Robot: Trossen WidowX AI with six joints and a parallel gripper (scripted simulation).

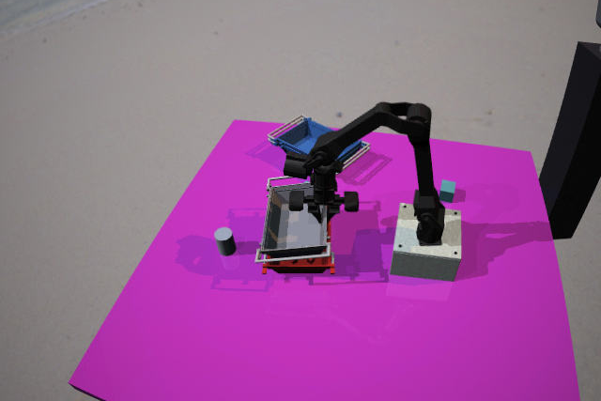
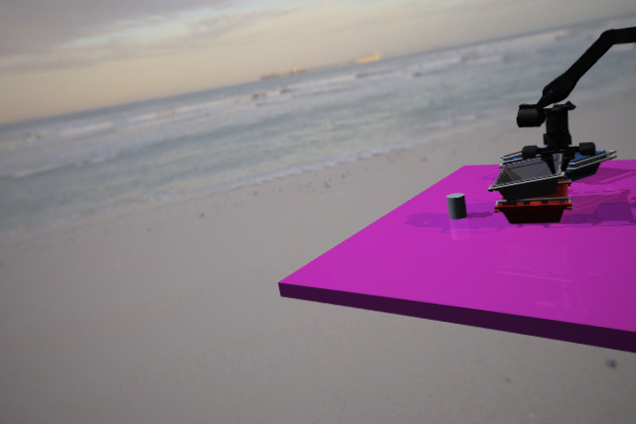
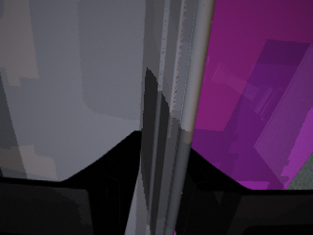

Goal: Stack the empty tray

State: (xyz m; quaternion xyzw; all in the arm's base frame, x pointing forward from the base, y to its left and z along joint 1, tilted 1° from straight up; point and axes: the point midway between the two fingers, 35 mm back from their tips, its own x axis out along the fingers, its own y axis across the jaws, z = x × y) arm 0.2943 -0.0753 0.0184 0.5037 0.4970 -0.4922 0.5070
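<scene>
My gripper tip is 80 mm short of the grey tray and 20 mm below it. The rest, counted from my gripper tip: grey cylinder (290 mm ahead, 20 mm to the left, 60 mm below).
</scene>
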